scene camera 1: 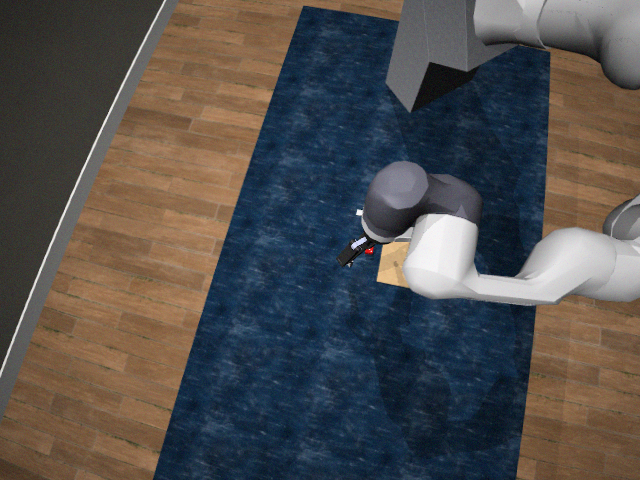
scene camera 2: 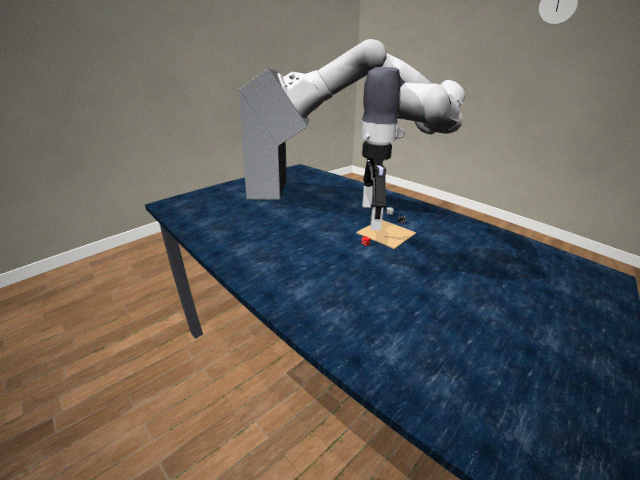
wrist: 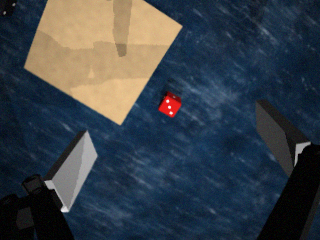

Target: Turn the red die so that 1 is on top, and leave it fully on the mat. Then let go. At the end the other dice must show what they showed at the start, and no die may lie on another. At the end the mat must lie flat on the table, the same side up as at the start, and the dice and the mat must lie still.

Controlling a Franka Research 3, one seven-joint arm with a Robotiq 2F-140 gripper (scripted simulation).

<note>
In view: the gripper (scene camera 2: 370, 217) and a tan mat (scene camera 1: 393, 255).
The tan mat is seen too in scene camera 2 (scene camera 2: 390, 235) and in the wrist view (wrist: 104, 61). The gripper also shows in the wrist view (wrist: 170, 130).
</note>
